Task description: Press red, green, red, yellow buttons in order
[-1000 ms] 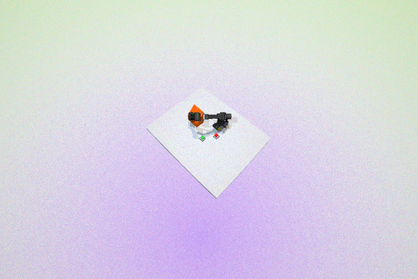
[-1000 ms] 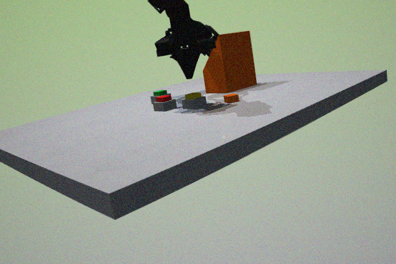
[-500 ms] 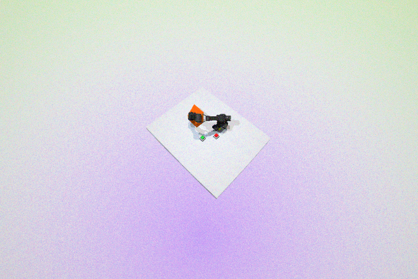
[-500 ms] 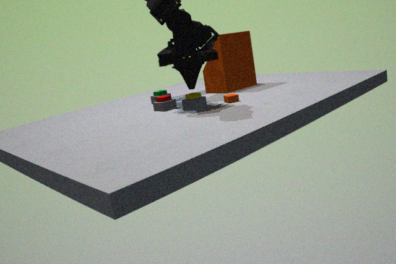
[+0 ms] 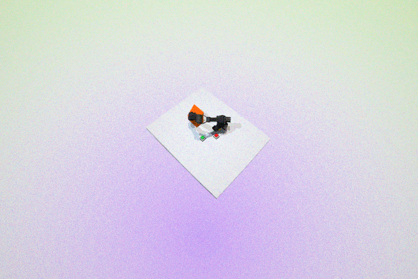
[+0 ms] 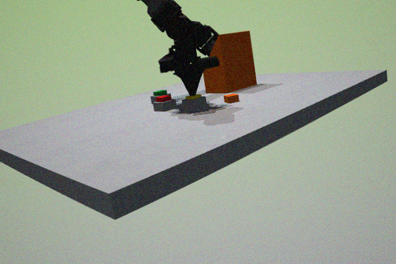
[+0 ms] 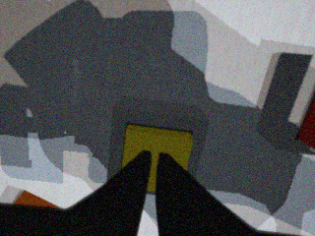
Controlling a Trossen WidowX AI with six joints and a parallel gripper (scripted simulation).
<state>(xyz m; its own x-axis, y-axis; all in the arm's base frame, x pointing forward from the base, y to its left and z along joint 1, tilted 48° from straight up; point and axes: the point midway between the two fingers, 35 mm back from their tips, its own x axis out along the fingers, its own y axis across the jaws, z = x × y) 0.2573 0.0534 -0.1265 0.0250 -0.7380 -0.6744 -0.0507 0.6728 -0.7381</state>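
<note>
Right now the yellow button is 1 cm below my gripper tip. From my gripper tip the other things lie so: red button 4 cm ahead, 8 cm to the right; green button 4 cm behind, 21 cm to the right; small orange block 8 cm behind, 7 cm to the left, 2 cm below.
</note>
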